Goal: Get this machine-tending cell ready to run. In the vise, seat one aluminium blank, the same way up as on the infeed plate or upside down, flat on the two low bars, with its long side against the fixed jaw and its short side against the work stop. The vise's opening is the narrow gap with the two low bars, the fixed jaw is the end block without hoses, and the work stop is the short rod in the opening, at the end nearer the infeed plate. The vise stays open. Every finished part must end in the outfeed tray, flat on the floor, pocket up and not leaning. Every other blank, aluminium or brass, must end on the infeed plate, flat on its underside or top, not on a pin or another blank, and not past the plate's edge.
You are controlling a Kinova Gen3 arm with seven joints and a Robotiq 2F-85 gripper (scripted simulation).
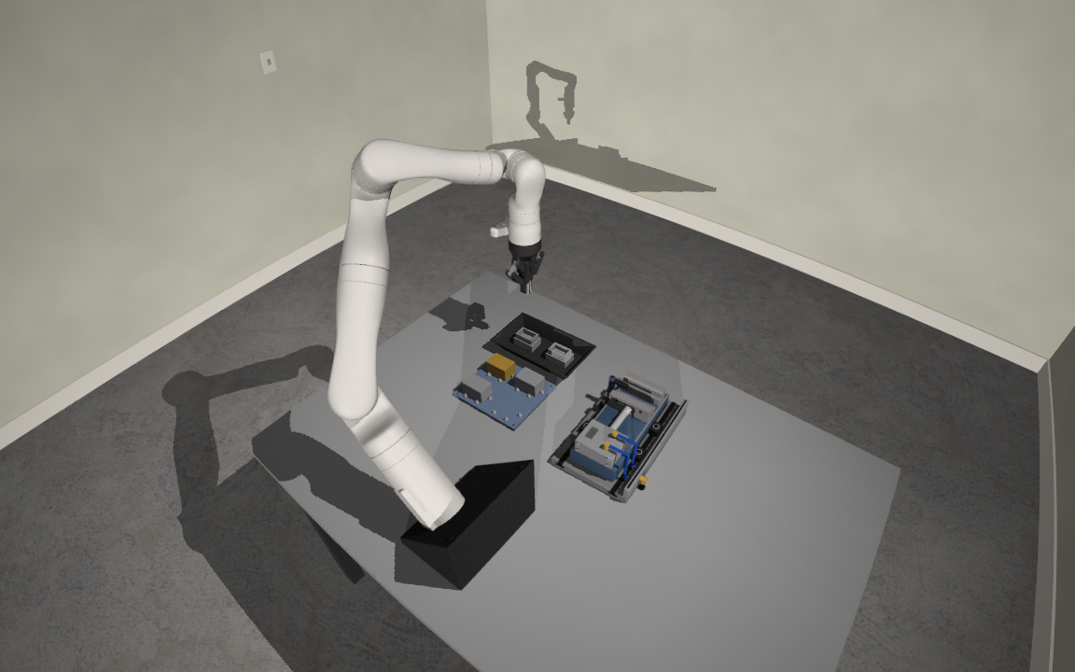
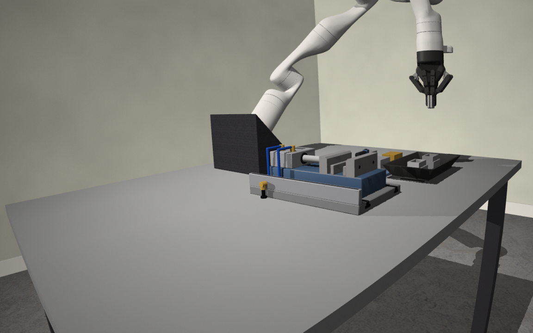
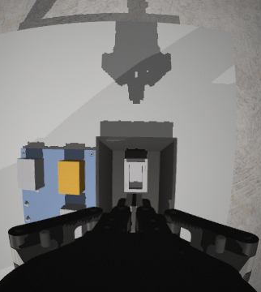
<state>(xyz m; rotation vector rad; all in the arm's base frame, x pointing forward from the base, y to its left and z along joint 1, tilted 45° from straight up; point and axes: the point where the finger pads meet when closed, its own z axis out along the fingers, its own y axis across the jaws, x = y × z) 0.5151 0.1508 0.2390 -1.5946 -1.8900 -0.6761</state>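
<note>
My gripper is now 21 cm past the aluminium blank, 3 cm to the left of it and 17 cm above it. Also, from my hand: brass blank (12 cm behind, 2 cm to the right, 17 cm below).
</note>
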